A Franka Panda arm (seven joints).
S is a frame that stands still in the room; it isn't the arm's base.
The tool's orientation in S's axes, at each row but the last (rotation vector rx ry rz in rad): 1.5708, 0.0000, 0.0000; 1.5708, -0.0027, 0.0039; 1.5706, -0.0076, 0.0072; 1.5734, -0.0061, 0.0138; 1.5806, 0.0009, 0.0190; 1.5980, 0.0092, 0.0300; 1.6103, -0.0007, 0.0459; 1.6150, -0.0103, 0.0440
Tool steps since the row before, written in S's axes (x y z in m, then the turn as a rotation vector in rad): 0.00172, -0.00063, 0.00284, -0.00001, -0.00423, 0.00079; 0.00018, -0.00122, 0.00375, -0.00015, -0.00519, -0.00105; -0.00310, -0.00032, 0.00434, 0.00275, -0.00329, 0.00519; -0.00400, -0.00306, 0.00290, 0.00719, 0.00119, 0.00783; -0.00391, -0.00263, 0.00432, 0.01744, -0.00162, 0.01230; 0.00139, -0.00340, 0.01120, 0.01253, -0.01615, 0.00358; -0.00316, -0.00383, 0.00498, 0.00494, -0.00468, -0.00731; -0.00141, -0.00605, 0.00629, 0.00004, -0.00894, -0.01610
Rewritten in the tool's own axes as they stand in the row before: 0.00172, 0.00284, 0.00063, -0.00001, 0.00079, 0.00423; 0.00019, 0.00375, 0.00122, -0.00016, -0.00105, 0.00519; -0.00306, 0.00437, 0.00032, 0.00280, 0.00516, 0.00329; -0.00398, 0.00296, 0.00303, 0.00729, 0.00774, -0.00117; -0.00389, 0.00439, 0.00254, 0.01756, 0.01212, 0.00172; 0.00146, 0.01127, 0.00313, 0.01217, 0.00386, 0.01636; -0.00311, 0.00522, 0.00354, 0.00458, -0.00726, 0.00511; -0.00131, 0.00660, 0.00573, -0.00070, -0.01568, 0.00964
